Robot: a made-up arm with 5 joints.
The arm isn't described. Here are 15 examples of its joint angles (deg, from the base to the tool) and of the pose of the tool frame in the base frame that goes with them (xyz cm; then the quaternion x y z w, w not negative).
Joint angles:
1: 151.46 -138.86 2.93 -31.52 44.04
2: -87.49 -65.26 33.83 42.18 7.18
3: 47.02 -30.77 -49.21 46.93 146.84
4: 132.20 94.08 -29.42 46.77 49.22
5: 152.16 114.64 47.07 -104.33 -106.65
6: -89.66 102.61 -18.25 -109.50 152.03
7: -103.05 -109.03 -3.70 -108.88 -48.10
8: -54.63 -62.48 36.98 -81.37 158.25
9: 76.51 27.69 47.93 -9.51 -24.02
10: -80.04 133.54 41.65 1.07 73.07
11: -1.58 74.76 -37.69 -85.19 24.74
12: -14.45 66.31 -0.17 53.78 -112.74
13: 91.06 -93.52 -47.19 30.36 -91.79
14: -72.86 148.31 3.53 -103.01 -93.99
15: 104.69 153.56 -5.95 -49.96 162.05
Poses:
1: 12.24 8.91 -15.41 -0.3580 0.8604 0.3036 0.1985
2: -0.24 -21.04 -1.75 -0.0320 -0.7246 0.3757 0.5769
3: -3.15 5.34 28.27 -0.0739 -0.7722 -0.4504 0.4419
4: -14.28 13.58 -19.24 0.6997 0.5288 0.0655 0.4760
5: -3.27 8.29 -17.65 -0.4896 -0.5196 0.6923 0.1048
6: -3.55 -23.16 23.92 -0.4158 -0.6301 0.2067 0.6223
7: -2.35 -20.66 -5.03 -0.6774 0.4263 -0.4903 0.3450
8: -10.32 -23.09 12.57 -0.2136 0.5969 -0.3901 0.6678
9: -7.04 19.52 11.47 -0.4737 0.2454 0.1316 0.8355
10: -2.68 -16.43 26.08 0.1412 0.8630 -0.4732 0.1065
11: -2.84 12.32 24.95 0.1613 -0.6198 -0.5854 0.4971
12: -7.81 6.85 24.83 0.1673 0.1769 0.6367 0.7316
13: 9.23 22.94 10.81 -0.2211 -0.2450 -0.8814 0.3380
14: 0.23 -22.02 19.78 -0.2466 -0.3077 -0.7316 0.5562
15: 13.25 20.19 -12.98 -0.6858 0.3933 0.5739 0.2137
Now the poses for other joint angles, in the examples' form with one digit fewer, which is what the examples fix.
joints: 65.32 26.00 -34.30 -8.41 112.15
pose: -12.9 18.9 14.4 -0.374 -0.658 -0.517 0.399
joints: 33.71 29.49 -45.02 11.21 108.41
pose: -13.6 12.8 21.3 -0.312 -0.651 -0.618 0.310
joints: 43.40 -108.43 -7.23 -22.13 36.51
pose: 15.6 10.4 22.2 0.002 0.101 0.703 0.704
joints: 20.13 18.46 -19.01 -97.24 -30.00
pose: -5.4 12.0 26.4 0.334 -0.609 0.071 0.715
